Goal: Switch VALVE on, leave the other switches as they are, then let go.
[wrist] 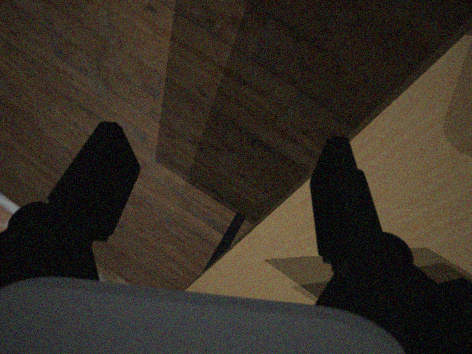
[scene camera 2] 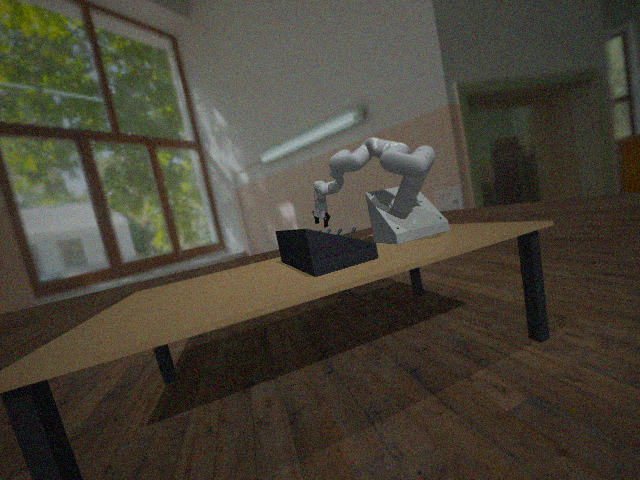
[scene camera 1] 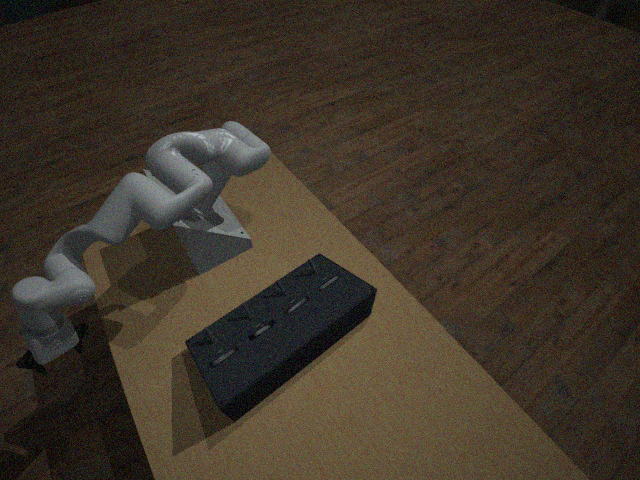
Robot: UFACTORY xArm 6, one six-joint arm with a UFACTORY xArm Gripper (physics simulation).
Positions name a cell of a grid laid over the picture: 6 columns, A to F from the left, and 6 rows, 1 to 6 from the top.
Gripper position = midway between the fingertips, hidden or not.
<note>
I see my gripper (scene camera 1: A5) and a dark switch box (scene camera 1: C5).
My gripper shows as well in the wrist view (wrist: C3). The dark switch box also shows in scene camera 2 (scene camera 2: C4).
</note>
